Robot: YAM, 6 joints.
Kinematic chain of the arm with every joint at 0, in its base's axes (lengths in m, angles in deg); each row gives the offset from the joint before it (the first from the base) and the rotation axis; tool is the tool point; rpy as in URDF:
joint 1: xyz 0 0 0.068 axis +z
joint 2: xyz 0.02 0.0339 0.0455 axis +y
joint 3: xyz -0.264 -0.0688 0 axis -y
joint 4: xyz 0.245 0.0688 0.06 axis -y
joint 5: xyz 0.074 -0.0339 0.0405 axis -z
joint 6: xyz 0.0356 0 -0.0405 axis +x
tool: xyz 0 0 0 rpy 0 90 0
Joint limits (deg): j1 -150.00..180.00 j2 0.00..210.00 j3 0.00..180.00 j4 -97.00..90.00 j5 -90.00..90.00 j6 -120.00..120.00
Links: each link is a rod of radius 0.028 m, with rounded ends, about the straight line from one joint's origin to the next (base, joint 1, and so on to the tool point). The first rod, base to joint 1, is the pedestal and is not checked.
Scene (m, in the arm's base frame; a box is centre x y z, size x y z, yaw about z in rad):
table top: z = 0
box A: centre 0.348 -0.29 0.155 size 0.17 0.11 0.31 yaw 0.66
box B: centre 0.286 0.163 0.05 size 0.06 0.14 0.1 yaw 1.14
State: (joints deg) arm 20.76 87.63 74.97 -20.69 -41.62 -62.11
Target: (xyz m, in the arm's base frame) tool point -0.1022 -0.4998 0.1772
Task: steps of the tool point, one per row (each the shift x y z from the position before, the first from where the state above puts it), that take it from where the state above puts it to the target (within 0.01 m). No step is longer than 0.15 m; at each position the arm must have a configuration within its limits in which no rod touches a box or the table.
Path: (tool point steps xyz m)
1: 0.0487 -0.0693 0.0207
2: 0.0309 -0.0838 0.0199
3: 0.0090 -0.0929 0.0190
4: -0.0151 -0.0960 0.0178
5: -0.0400 -0.0925 0.0165
6: -0.0571 -0.0853 -0.0469
7: -0.0800 -0.0688 -0.0484
8: -0.0973 -0.0459 -0.0493
9: -0.1070 -0.0192 -0.0495
10: -0.1088 0.0094 -0.0494

